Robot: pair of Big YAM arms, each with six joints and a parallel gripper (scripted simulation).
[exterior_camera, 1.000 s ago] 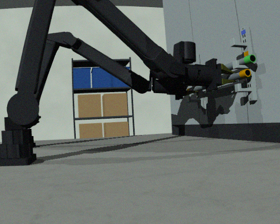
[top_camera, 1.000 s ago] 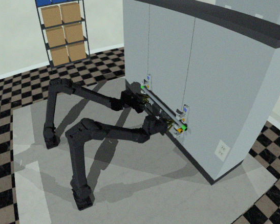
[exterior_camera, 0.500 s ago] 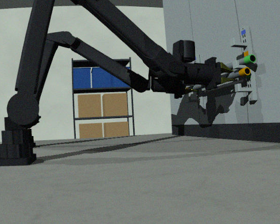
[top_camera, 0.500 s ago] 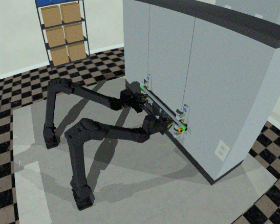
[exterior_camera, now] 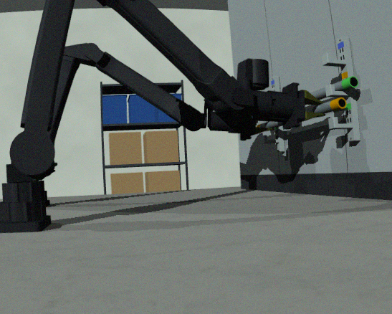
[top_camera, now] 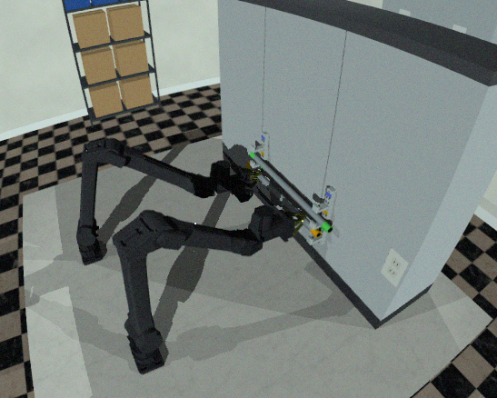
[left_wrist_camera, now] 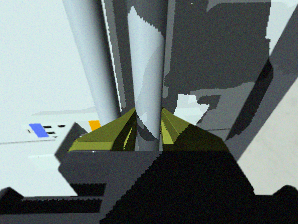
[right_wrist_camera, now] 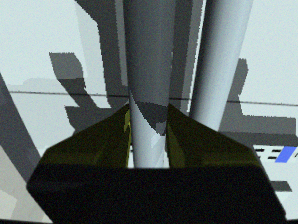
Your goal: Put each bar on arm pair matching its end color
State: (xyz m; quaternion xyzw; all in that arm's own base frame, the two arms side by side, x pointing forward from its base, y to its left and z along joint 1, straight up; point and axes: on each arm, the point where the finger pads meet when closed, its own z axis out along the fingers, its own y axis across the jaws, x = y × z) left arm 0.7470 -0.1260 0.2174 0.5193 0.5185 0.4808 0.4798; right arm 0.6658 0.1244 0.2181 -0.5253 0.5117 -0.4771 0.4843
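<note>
My right hand is 13 cm to the right of the green-ended bar, 4 cm below it and 4 cm short of it. From my right hand the other things lie so: grey cabinet wall: 23 cm ahead, 23 cm above, 15 cm to the left; then orange-ended bar: 15 cm to the left, 2 cm ahead; then wall outlet: 38 cm to the right, 8 cm above.
</note>
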